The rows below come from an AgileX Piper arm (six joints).
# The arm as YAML. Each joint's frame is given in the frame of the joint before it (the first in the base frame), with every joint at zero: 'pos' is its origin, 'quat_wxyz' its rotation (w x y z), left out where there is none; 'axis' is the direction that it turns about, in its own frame. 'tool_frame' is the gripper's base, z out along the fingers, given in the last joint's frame.
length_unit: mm
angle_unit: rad
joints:
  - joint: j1
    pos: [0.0, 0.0, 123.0]
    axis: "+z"
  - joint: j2
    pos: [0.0, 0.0, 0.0]
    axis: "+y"
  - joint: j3
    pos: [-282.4, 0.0, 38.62]
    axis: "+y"
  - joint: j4
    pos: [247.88, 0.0, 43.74]
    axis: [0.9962, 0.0, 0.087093]
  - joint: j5
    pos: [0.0, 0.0, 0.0]
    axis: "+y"
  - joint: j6
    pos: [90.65, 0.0, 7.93]
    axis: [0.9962, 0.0, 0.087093]
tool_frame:
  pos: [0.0, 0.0, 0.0]
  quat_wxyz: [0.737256, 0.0, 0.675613, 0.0]
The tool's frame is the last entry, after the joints.
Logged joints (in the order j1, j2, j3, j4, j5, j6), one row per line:
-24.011 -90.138 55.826 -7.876 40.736 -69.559
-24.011 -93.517 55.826 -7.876 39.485 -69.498
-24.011 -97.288 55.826 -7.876 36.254 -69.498
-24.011 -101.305 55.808 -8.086 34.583 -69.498
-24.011 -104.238 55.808 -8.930 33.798 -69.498
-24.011 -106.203 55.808 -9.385 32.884 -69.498
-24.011 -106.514 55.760 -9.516 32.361 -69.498
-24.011 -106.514 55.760 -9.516 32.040 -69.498
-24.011 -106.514 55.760 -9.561 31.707 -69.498
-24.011 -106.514 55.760 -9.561 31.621 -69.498
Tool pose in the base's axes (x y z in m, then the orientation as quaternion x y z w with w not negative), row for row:
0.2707 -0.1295 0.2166 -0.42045 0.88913 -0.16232 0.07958
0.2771 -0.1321 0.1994 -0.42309 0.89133 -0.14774 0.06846
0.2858 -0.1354 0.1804 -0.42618 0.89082 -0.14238 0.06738
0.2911 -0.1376 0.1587 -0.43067 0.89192 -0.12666 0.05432
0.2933 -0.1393 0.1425 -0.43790 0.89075 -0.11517 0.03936
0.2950 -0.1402 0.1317 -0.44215 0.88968 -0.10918 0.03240
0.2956 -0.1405 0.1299 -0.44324 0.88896 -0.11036 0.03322
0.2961 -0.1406 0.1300 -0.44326 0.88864 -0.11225 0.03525
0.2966 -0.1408 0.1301 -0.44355 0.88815 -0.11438 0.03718
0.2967 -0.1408 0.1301 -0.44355 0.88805 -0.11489 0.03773
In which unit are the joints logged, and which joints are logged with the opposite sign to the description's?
The joints are logged in degrees. Opposite sign: j2, j3.
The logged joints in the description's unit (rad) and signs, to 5 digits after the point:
-0.41907 1.57320 -0.97435 -0.13746 0.71098 -1.21403
-0.41907 1.63218 -0.97435 -0.13746 0.68914 -1.21297
-0.41907 1.69800 -0.97435 -0.13746 0.63275 -1.21297
-0.41907 1.76811 -0.97403 -0.14113 0.60359 -1.21297
-0.41907 1.81930 -0.97403 -0.15586 0.58989 -1.21297
-0.41907 1.85359 -0.97403 -0.16380 0.57393 -1.21297
-0.41907 1.85902 -0.97320 -0.16609 0.56481 -1.21297
-0.41907 1.85902 -0.97320 -0.16609 0.55920 -1.21297
-0.41907 1.85902 -0.97320 -0.16687 0.55339 -1.21297
-0.41907 1.85902 -0.97320 -0.16687 0.55189 -1.21297

